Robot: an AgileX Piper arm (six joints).
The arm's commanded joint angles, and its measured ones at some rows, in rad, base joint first. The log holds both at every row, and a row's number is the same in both.
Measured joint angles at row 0:
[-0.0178 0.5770 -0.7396 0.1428 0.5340 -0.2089]
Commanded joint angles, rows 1 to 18:
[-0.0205 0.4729 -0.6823 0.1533 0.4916 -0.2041]
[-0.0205 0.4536 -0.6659 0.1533 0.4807 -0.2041]
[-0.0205 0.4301 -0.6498 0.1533 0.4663 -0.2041]
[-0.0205 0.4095 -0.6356 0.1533 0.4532 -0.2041]
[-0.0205 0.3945 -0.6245 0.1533 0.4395 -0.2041]
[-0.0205 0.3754 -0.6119 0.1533 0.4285 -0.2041]
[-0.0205 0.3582 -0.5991 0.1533 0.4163 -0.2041]
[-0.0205 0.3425 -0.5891 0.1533 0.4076 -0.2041]
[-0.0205 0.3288 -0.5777 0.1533 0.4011 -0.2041]
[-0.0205 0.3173 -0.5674 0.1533 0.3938 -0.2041]
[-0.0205 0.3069 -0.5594 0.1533 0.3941 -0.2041]
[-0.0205 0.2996 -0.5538 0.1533 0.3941 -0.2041]
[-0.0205 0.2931 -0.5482 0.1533 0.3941 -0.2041]
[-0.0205 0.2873 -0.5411 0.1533 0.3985 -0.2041]
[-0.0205 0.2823 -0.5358 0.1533 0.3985 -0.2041]
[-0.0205 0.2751 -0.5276 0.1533 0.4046 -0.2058]
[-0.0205 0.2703 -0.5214 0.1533 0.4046 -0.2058]
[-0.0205 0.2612 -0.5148 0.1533 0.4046 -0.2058]
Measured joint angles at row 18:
[-0.0178 0.2860 -0.5422 0.1521 0.4111 -0.2089]
